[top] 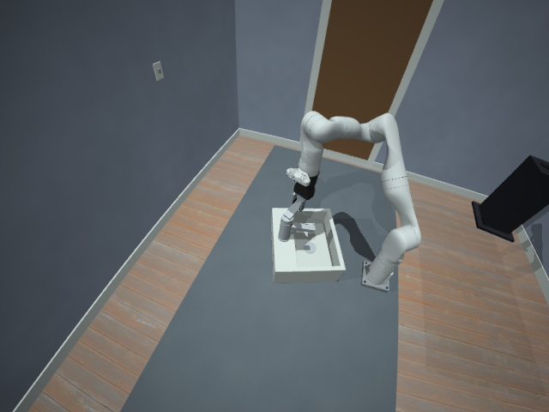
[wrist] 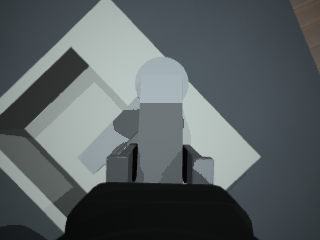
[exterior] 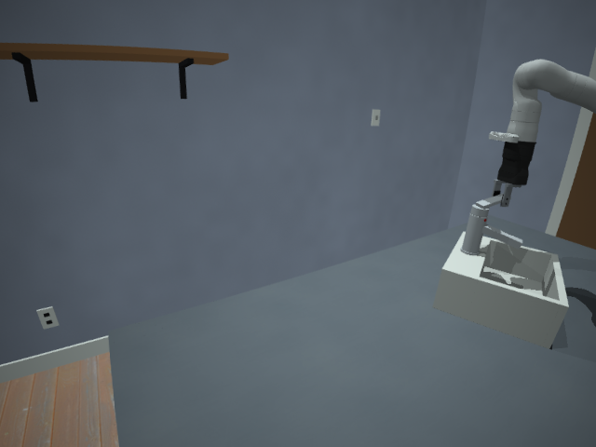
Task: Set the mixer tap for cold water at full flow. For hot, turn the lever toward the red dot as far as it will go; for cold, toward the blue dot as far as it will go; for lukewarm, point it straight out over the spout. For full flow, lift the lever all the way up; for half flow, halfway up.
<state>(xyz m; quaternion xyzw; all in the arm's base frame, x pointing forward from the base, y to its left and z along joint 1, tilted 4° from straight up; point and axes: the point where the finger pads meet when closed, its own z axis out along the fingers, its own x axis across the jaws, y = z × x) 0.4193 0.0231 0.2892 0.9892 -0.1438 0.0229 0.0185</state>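
Now: the flat lever 2 cm to the left of my hand, 1 cm below it and 1 cm ahead of it. Also, from my hand: white basin 25 cm below, 9 cm behind; then grey mixer tap 6 cm below, 4 cm to the left.
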